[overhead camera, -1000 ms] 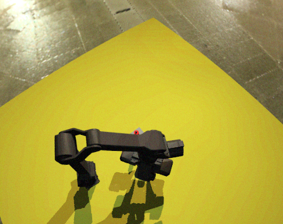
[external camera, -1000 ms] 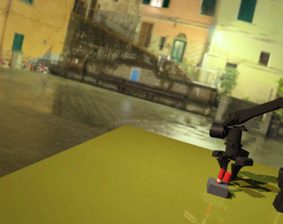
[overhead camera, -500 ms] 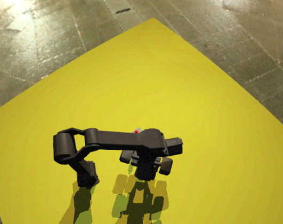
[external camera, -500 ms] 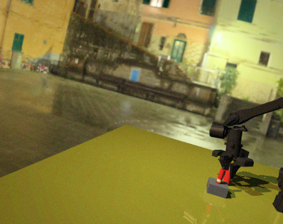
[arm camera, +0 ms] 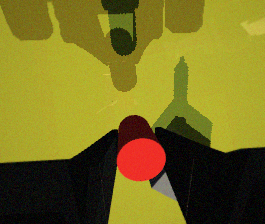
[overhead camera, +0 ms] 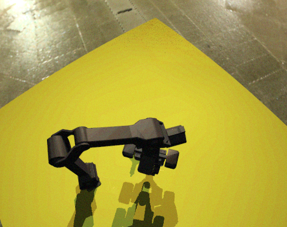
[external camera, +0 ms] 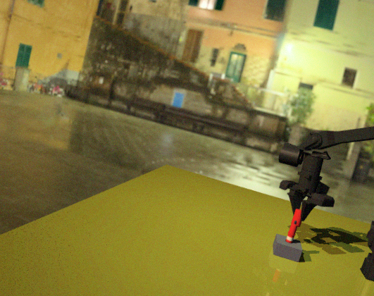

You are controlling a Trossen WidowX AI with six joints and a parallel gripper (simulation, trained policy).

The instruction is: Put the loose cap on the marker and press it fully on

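The grey holder block is 3 cm ahead of my gripper tip, 11 cm to the left of it and 6 cm below it. Round my gripper tip: red cap (right at my gripper tip).
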